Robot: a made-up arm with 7 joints.
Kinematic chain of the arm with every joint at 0, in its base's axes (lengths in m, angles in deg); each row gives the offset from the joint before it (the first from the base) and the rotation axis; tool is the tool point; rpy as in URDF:
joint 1: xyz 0 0 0.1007 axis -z
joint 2: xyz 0 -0.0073 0.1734 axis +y
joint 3: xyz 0 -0.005 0.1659 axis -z
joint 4: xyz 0 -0.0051 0.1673 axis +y
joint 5: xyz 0 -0.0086 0.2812 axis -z
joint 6: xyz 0 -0.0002 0.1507 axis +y
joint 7: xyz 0 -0.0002 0.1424 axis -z
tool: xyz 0 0 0 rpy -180 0 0
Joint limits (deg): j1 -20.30..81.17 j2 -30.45..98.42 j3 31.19..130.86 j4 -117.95..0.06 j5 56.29..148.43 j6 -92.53..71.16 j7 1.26..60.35
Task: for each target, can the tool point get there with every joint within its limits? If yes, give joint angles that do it. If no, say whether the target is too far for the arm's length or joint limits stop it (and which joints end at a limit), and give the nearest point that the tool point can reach.
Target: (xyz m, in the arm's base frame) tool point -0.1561 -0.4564 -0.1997
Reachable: no: joint limits stop it (at a limit: joint 1, joint 2, joint 3, joint 6) | nearest point 0.1795 -0.6233 -0.0752 | short by 0.395 m
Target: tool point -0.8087 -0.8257 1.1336
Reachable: no: too far | nearest point -0.4852 -0.2610 0.9373 | short by 0.680 m
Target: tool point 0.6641 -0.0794 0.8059
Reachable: yes | joints 13.56 60.08 85.85 -15.12 71.54 53.69 34.49
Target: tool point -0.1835 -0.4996 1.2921
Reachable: no: too far | nearest point -0.0450 -0.3790 1.0780 | short by 0.282 m
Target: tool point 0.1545 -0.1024 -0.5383
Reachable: no: joint limits stop it (at a limit: joint 1, joint 2, joint 3) | nearest point 0.3002 -0.1577 -0.1635 | short by 0.406 m
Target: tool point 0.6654 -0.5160 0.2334
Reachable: yes | joints 60.39 78.60 118.45 -43.48 110.22 -10.25 24.05
